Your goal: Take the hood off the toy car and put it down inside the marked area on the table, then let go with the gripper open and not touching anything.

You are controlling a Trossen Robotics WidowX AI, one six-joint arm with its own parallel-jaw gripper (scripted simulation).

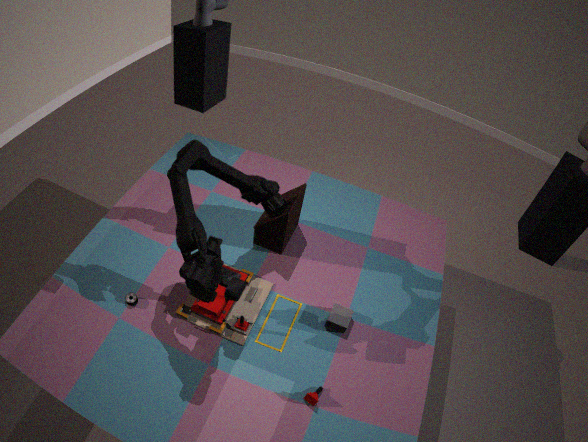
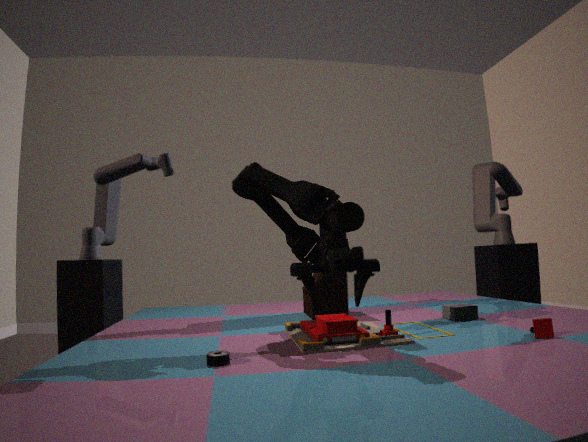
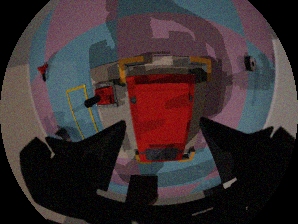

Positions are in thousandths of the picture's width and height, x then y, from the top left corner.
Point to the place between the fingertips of my gripper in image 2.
At 572,696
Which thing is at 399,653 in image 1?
My gripper.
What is my gripper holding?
Nothing.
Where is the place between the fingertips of my gripper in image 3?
At 552,547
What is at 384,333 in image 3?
A flat base plate.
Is my gripper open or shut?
Open.
